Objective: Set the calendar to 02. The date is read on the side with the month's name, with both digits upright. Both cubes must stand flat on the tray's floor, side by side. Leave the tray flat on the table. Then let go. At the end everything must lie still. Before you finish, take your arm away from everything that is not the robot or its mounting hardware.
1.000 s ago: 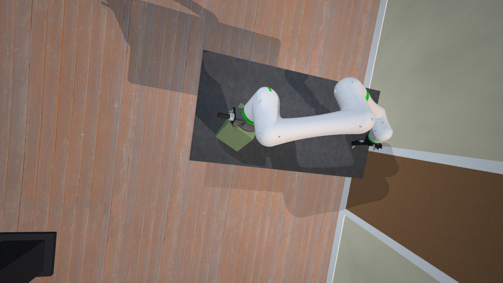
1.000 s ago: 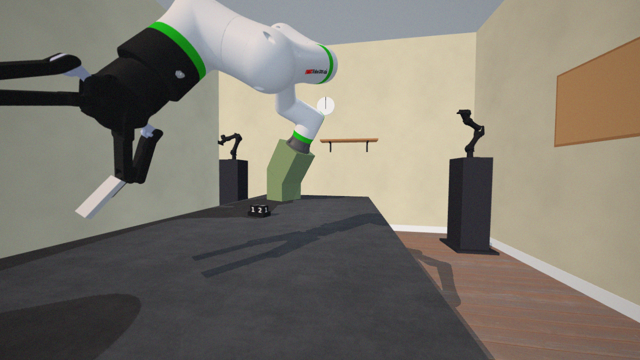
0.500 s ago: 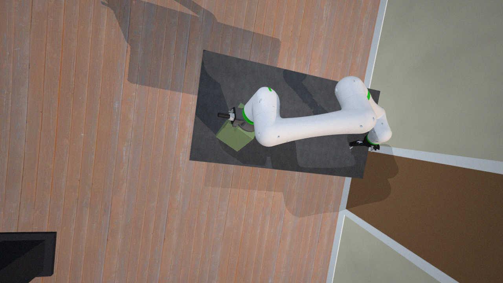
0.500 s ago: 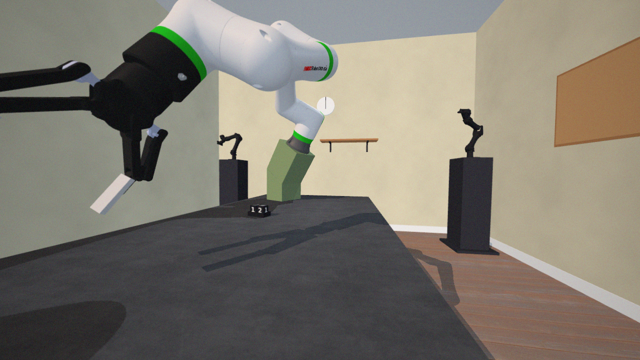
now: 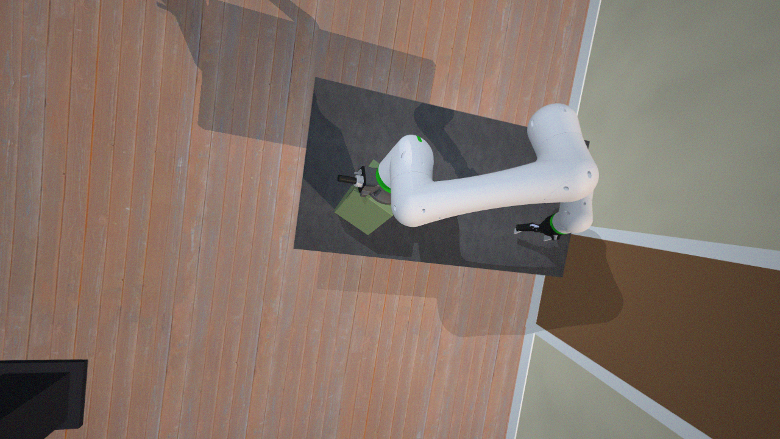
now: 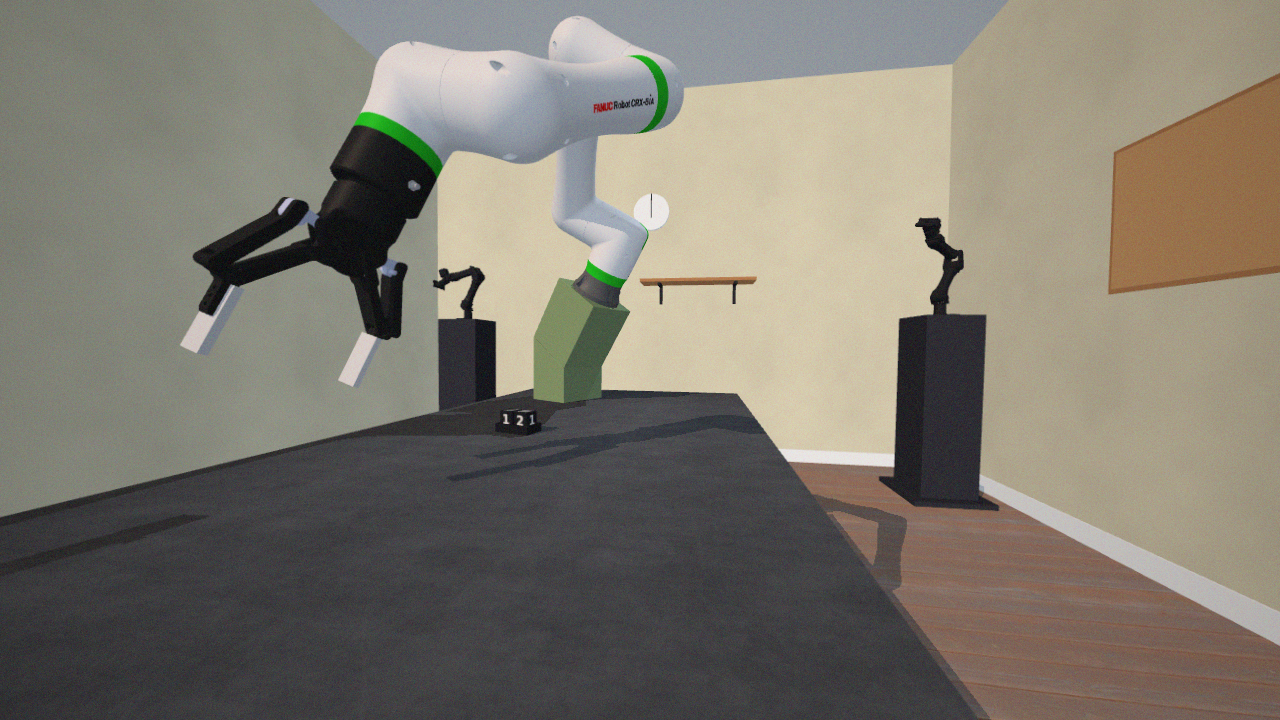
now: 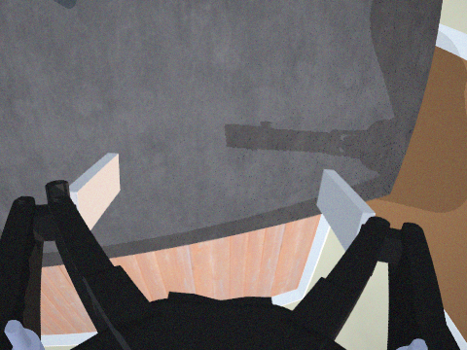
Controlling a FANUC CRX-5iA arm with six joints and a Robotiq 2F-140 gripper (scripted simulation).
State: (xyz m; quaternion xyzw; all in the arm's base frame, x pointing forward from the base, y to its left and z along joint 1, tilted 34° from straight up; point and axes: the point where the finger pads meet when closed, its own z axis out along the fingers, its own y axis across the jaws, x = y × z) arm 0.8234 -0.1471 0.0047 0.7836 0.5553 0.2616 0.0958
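My hand is 380 mm past the black number cube, 70 mm to the right of it and 120 mm above it. Round my hand: black tray: 370 mm behind, 80 mm to the left, 140 mm below.
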